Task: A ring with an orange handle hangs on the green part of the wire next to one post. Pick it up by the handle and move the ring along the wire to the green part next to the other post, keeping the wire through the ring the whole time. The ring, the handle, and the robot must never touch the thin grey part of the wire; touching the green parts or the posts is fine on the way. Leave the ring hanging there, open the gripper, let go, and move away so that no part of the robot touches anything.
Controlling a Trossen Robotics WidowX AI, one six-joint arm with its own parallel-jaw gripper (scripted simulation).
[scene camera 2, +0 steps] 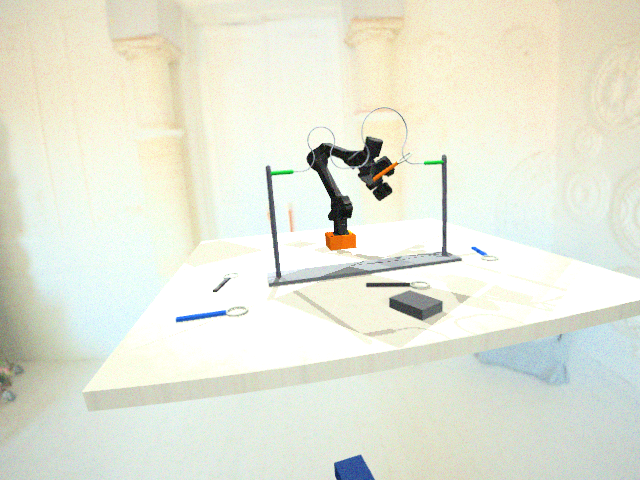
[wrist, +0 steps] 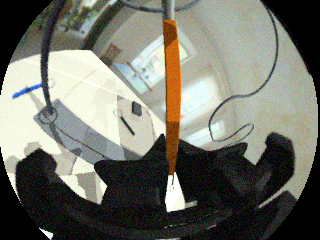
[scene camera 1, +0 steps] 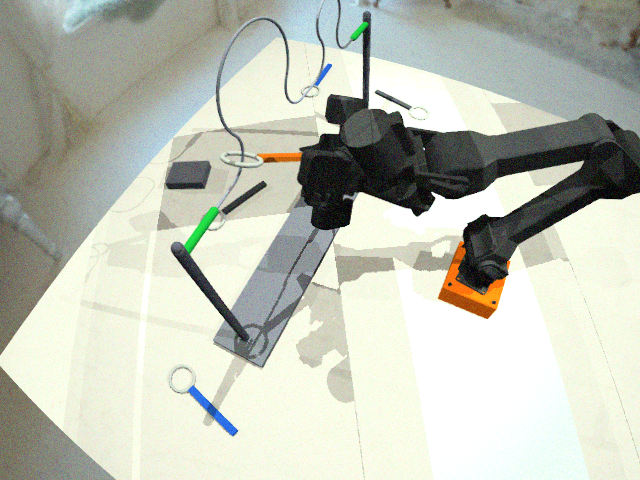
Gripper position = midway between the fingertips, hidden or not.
My gripper (scene camera 1: 301, 151) carries a ring (scene camera 1: 261, 157). I also see a dark block (scene camera 1: 183, 175).
The dark block shows as well in scene camera 2 (scene camera 2: 419, 306). My gripper shows as well in scene camera 2 (scene camera 2: 372, 185) and in the wrist view (wrist: 164, 136).
